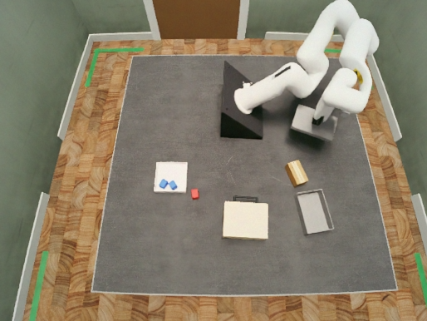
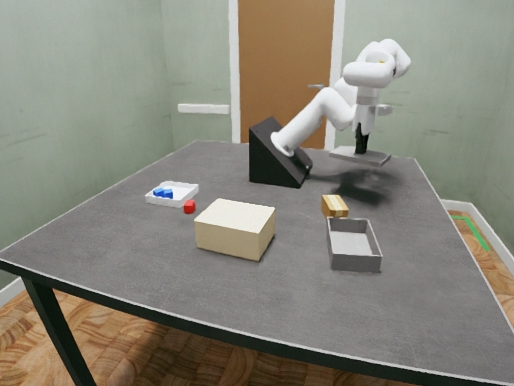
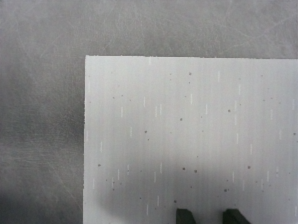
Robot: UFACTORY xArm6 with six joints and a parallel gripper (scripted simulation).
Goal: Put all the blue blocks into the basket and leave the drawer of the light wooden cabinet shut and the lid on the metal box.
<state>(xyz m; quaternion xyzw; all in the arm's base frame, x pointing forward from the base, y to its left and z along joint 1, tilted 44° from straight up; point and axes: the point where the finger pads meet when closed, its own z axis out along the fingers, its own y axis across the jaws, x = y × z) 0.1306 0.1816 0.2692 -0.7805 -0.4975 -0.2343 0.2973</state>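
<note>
Now: the grey metal box 38 cm ahead of my hand, 16 cm below it and 2 cm to the right of it. Also, from my hand: flat lid 3 cm below; light wooden cabinet 41 cm ahead, 33 cm to the right, 15 cm below; brown cardboard box 20 cm ahead, 15 cm below, 7 cm to the right.
</note>
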